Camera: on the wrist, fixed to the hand. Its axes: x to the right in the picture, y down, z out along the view.
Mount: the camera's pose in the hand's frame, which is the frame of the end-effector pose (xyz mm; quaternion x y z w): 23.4 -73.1 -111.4 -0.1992 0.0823 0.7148 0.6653
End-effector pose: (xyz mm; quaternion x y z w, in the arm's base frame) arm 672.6 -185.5 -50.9 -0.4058 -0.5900 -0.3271 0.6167
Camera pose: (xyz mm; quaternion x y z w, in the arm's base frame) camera 661.7 -315.9 -16.5 -0.7876 0.0135 0.0723 0.6118
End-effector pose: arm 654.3 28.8 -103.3 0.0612 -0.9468 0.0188 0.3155
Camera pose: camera 711.4 -37.9 -0.3 -0.7004 -0.6514 0.0545 0.2866
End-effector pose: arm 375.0 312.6 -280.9 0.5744 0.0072 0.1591 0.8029
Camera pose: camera 393.6 400.1 -382.4 0.2143 -0.3714 0.7285 0.5343
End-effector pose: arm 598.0 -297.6 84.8 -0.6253 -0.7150 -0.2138 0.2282
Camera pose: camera 529.4 -354.1 186.8 -0.9549 0.0326 -0.1730 0.2389
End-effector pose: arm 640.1 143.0 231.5 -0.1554 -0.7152 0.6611 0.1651
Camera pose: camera 668.0 247.3 313.0 0.7019 0.4828 -0.4026 0.3348
